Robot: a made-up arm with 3 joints. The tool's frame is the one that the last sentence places.
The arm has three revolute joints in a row. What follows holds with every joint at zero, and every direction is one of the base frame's. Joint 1 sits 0.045 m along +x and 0.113 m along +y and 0.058 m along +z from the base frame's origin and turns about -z. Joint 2 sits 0.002 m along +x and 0.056 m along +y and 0.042 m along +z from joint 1 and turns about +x. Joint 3 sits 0.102 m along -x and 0.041 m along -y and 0.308 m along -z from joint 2 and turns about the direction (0.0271, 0.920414, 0.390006). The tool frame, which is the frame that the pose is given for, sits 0.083 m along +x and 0.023 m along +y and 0.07 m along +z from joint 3; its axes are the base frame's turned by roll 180, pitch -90 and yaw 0 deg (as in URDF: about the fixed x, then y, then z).
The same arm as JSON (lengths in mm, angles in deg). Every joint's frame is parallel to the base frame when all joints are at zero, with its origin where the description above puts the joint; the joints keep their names.
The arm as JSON. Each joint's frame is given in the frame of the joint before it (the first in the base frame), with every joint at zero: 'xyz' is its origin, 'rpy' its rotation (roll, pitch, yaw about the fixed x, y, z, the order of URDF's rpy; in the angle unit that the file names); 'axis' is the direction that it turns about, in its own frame. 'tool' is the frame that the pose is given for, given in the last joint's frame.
{"units": {"length": "mm", "angle": "deg"}, "joints": [{"name": "joint 1", "type": "revolute", "origin": {"xyz": [45.0, 113.0, 58.0], "rpy": [0.0, 0.0, 0.0]}, "axis": [0.0, 0.0, -1.0]}, {"name": "joint 2", "type": "revolute", "origin": {"xyz": [2.0, 56.0, 42.0], "rpy": [0.0, 0.0, 0.0]}, "axis": [1.0, 0.0, 0.0]}, {"name": "joint 3", "type": "revolute", "origin": {"xyz": [-102.0, -41.0, -308.0], "rpy": [0.0, 0.0, 0.0]}, "axis": [0.0271, 0.920414, 0.390006]}], "tool": {"origin": {"xyz": [83.0, 23.0, 70.0], "rpy": [180.0, -90.0, 0.0]}}}
